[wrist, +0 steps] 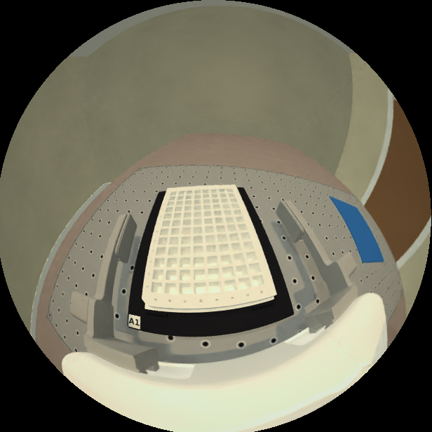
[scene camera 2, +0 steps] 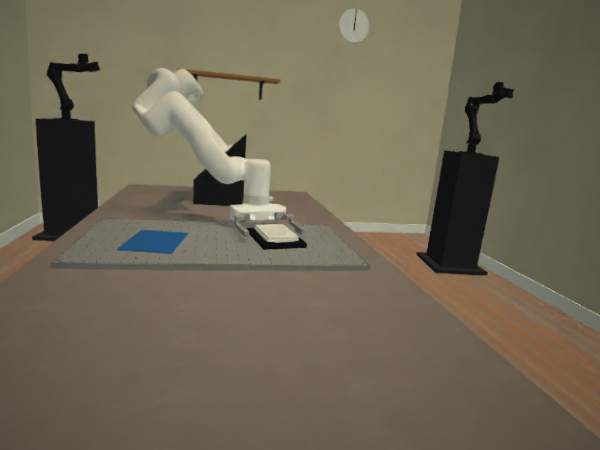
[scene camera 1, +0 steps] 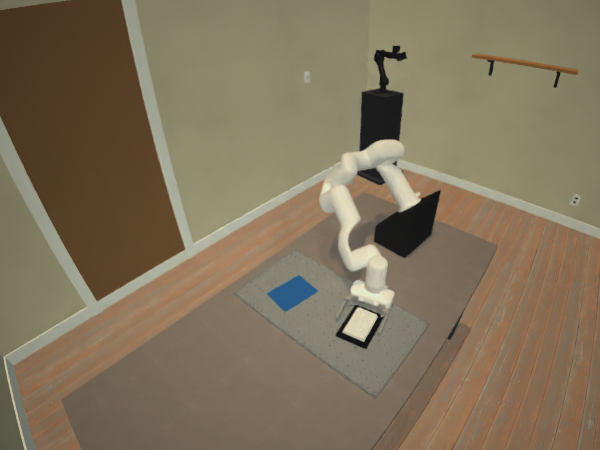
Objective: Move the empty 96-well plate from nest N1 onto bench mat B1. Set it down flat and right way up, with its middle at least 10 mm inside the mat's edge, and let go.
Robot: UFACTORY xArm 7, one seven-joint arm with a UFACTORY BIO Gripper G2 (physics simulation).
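Seen in the pictures: hand, tool point: [scene camera 2: 273,231] [scene camera 1: 359,321]; arm's base, link origin: [scene camera 1: 409,206].
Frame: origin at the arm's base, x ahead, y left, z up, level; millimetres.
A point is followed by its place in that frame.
Observation:
The cream 96-well plate [scene camera 1: 361,324] @[x 595, y 237, z -142 mm] [scene camera 2: 276,233] @[x 626, y 232, z -136 mm] [wrist: 205,245] lies flat, wells up, in the black nest N1 [scene camera 1: 352,341] @[x 667, y 262, z -152 mm] [scene camera 2: 285,245] @[x 670, y 256, z -154 mm] [wrist: 215,326]. My gripper [scene camera 1: 360,325] @[x 592, y 223, z -140 mm] [scene camera 2: 272,234] @[x 592, y 223, z -140 mm] [wrist: 207,220] is open and empty, pointing down. In the wrist view its fingers stand wide, one on each side of the plate, with a gap on both sides. The height of the fingertips against the plate is hard to tell. The blue bench mat B1 [scene camera 1: 292,293] @[x 675, y -69, z -161 mm] [scene camera 2: 153,242] @[x 689, y -73, z -161 mm] [wrist: 360,230] lies flat to the left of the nest in the scene views, with nothing on it.
The nest and mat are on a grey perforated board [scene camera 1: 325,325] @[x 683, y 139, z -163 mm] [scene camera 2: 215,256] @[x 758, y 90, z -162 mm] [wrist: 90,265] on the brown table [scene camera 1: 200,375] @[x 1150, y 19, z -175 mm] [scene camera 2: 250,350] @[x 1116, y 191, z -175 mm]. The black arm mount [scene camera 1: 407,231] @[x 148, y 94, z -24 mm] [scene camera 2: 218,191] @[x 151, y 14, z -121 mm] stands behind. Black pedestals [scene camera 1: 380,120] [scene camera 2: 65,175] [scene camera 2: 462,210] with small black arms stand beyond the table.

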